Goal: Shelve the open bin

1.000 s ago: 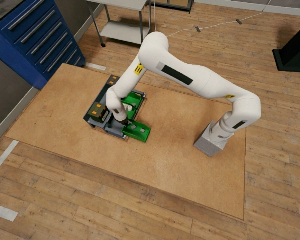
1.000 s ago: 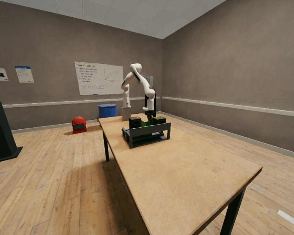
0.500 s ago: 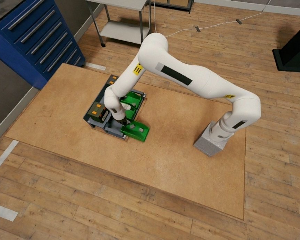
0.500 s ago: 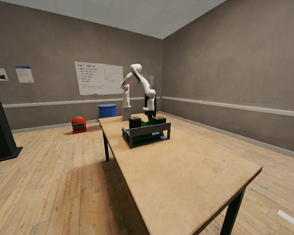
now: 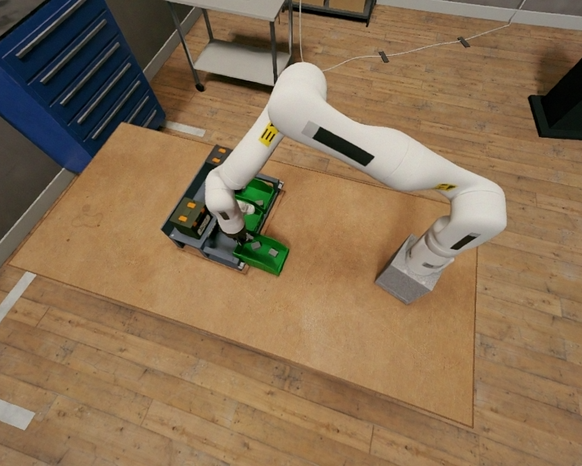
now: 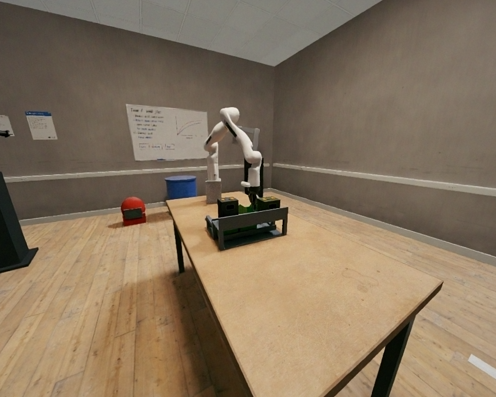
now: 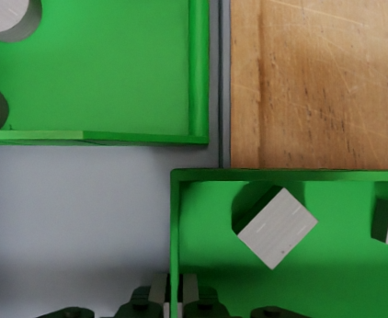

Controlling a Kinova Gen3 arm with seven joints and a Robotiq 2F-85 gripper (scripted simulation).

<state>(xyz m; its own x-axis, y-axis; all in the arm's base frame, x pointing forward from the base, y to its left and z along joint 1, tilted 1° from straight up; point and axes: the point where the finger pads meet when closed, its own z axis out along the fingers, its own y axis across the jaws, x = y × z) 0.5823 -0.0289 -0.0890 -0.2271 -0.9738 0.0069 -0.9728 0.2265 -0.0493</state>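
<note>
The grey part is 5 cm behind my hand, 1 cm to the right of it and 6 cm below it. Also, from my hand: grey shelf (7 cm ahead, 13 cm to the right, 3 cm below).
</note>
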